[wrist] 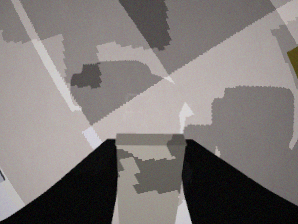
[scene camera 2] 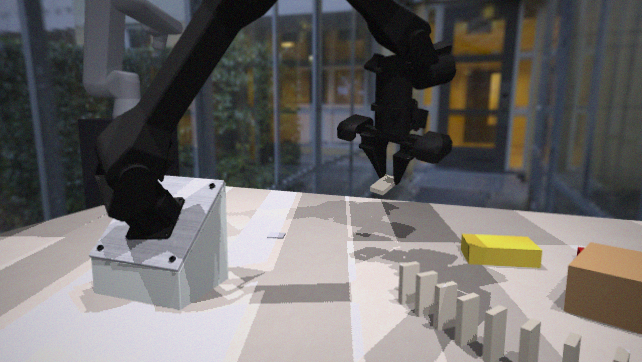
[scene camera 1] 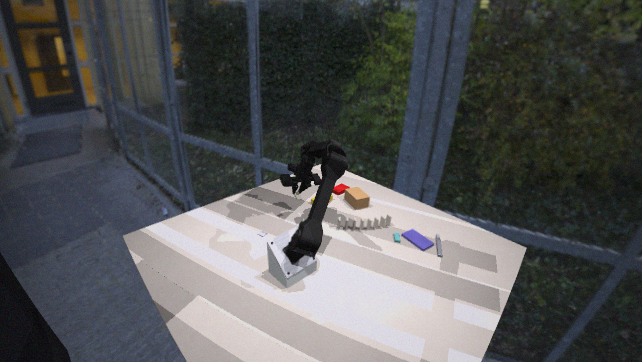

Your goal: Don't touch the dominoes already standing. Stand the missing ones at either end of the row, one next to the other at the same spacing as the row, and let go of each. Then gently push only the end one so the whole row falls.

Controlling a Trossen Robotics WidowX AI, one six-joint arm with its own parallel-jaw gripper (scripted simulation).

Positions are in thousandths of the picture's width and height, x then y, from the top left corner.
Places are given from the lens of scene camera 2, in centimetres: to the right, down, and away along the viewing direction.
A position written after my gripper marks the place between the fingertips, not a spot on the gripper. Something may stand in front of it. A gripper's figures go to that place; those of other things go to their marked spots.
my gripper (scene camera 2: 607,501): 12, 0, 78
yellow block (scene camera 2: 745,689): 25, 11, 71
domino (scene camera 2: 694,827): 14, 13, 51
The marked spots on the yellow block and the domino are 23 cm apart.
